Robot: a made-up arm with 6 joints.
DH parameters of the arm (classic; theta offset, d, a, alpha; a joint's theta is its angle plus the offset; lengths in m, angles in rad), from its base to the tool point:
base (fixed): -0.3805 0 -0.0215 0
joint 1: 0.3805 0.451 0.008 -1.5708
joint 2: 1.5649 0 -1.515 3.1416
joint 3: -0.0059 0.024 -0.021 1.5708
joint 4: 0 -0.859 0.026 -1.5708
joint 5: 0 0.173 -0.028 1.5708
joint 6: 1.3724 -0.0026 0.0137 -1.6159
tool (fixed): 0.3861 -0.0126 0 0
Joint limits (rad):
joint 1: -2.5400..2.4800
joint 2: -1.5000..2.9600
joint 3: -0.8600..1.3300
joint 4: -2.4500..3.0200
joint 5: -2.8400..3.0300
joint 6: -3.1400..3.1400
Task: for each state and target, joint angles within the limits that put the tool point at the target. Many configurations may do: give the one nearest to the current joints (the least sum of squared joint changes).
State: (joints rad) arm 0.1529 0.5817 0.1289 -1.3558 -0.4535 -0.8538
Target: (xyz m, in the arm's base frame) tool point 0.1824 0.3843 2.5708
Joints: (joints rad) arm 1.0319 -0.1285 0.8181 -1.7224 -0.4724 -0.8538
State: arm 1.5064 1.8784 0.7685 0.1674 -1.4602 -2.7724
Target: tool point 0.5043 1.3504 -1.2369
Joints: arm 1.3259 2.1336 0.6904 0.1538 -1.4643 -2.7745
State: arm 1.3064 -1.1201 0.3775 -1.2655 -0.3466 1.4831
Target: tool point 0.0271 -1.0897 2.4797
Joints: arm 1.5199 -0.7071 1.1588 -1.1808 -0.4345 1.5107
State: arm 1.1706 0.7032 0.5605 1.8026 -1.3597 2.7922
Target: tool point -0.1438 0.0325 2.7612
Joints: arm 0.7611 -0.2675 0.7882 2.4796 -1.1910 2.6977
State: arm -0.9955 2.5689 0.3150 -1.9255 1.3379 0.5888
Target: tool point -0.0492 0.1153 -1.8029
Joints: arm -0.7068 2.9600 1.0994 -1.9513 1.2154 0.3773
